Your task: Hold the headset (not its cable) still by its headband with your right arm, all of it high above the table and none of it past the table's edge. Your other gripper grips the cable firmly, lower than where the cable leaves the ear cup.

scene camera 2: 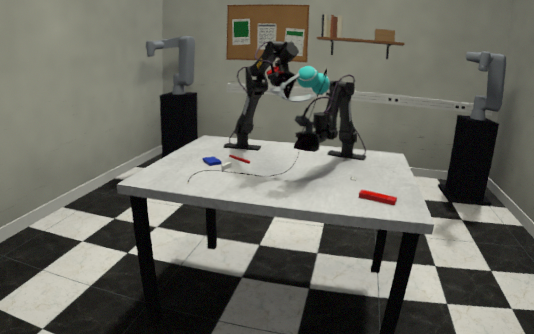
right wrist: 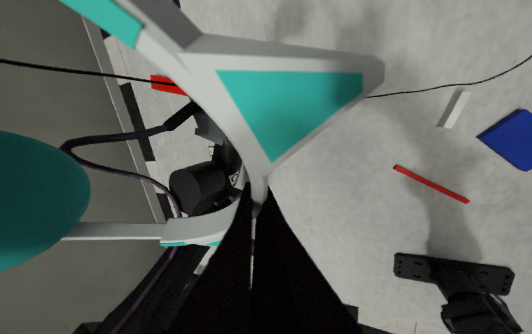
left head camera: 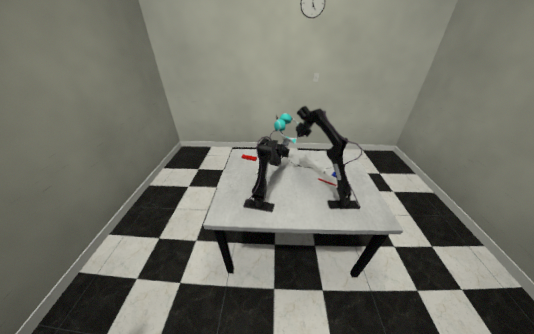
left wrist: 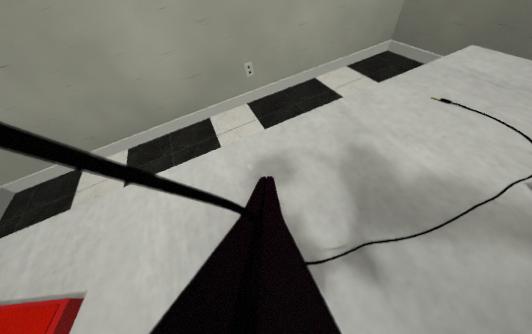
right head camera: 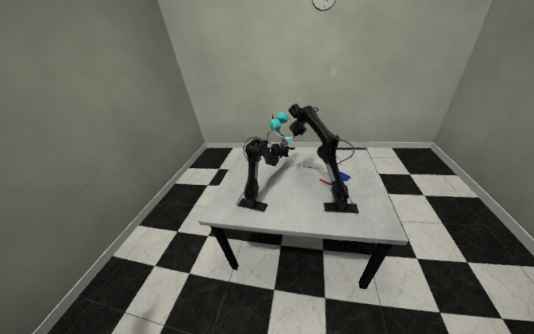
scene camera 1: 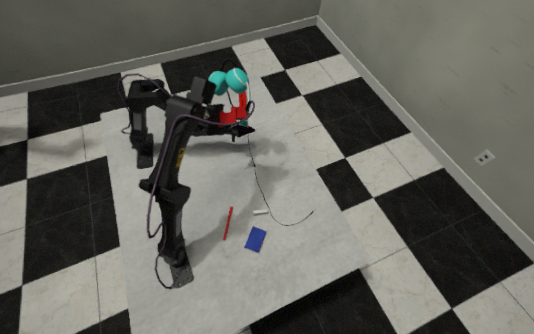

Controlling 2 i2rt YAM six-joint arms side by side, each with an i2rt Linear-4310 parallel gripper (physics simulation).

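Note:
The headset, with teal ear cups (left head camera: 280,125) (right head camera: 275,125) (scene camera 1: 236,80) (scene camera 2: 308,76) and a white-and-teal headband (scene camera 2: 300,99) (right wrist: 220,112), hangs high above the table. My right gripper (right wrist: 255,188) is shut on the headband. The thin black cable (scene camera 1: 256,172) (scene camera 2: 260,176) (left wrist: 370,243) (right wrist: 440,89) runs from an ear cup down to my left gripper (scene camera 2: 306,148) (left wrist: 267,182), well below the ear cups, then on to the table. In the left wrist view it enters the closed fingers on one side and comes out on the other, so the left gripper is shut on it.
On the table (scene camera 1: 300,265) (scene camera 2: 175,187) lie a large red bar (left head camera: 249,157) (scene camera 2: 377,197), a thin red stick (scene camera 1: 228,223) (scene camera 2: 239,159), a white piece (scene camera 1: 260,212) and a blue block (scene camera 1: 255,239) (scene camera 2: 212,161). The cable's plug end (left wrist: 442,100) rests there too.

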